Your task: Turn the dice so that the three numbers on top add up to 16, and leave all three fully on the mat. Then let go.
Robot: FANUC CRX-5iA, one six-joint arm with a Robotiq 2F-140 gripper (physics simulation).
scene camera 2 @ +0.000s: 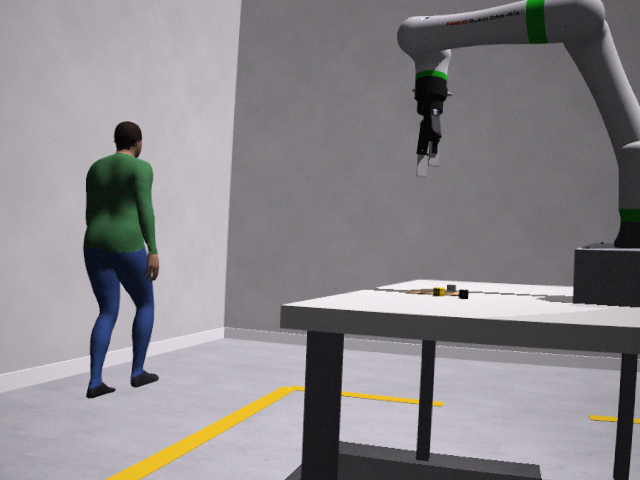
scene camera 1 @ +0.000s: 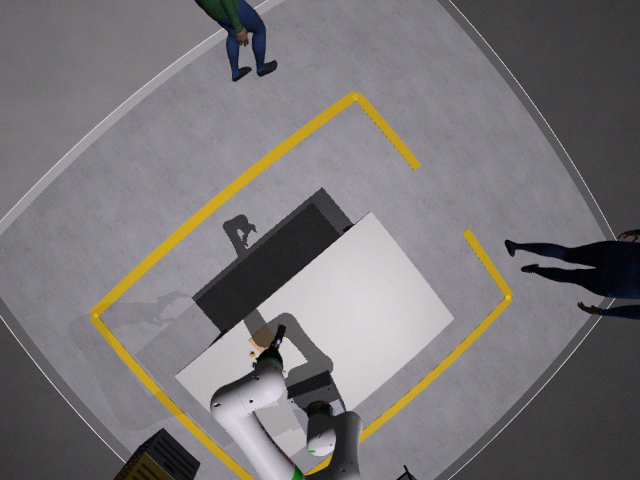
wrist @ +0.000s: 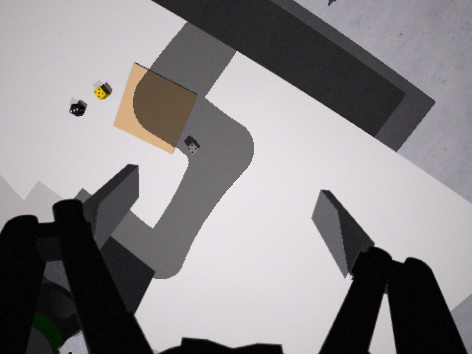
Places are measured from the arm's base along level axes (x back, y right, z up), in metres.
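Where they show: gripper, fingertip midpoint: [scene camera 2: 427,171] [scene camera 1: 273,339] [wrist: 229,193]; arm's base, link origin: [scene camera 1: 319,411] [wrist: 57,308].
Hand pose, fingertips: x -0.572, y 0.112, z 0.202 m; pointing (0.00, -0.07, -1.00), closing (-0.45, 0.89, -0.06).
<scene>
Each offset is from my fingertips to the top centre of the thing. Level surfaces: height alone.
The square tan mat {dx +0.077, dy -0.167, dz -0.333 m} [scene camera 1: 262,336] [scene camera 2: 416,292] [wrist: 160,107] lies on the table, partly in the arm's shadow. A yellow die {dx +0.107, dy -0.274, dz -0.317 m} [scene camera 1: 252,354] [scene camera 2: 438,291] [wrist: 101,92] sits off the mat, left of it in the wrist view. A black die {dx +0.170, dy -0.305, dz -0.317 m} [scene camera 2: 463,293] [wrist: 77,109] sits farther left there. A grey die {dx +0.093, dy -0.056, dz -0.317 m} [scene camera 2: 451,287] [wrist: 192,146] sits in shadow just off the mat's lower right corner in the wrist view. The top numbers are too small to read surely. My gripper [scene camera 1: 280,330] [scene camera 2: 428,169] [wrist: 229,193] is open and empty, high above the table, pointing down.
The white table {dz -0.337 m} [scene camera 1: 372,289] [scene camera 2: 351,304] carries the arm's dark pedestal [scene camera 1: 312,384] [scene camera 2: 604,273]. A person in green [scene camera 1: 227,12] [scene camera 2: 119,206] and a person in dark blue [scene camera 1: 615,268] stand beyond the yellow floor lines [scene camera 1: 222,203] [scene camera 2: 206,431].
</scene>
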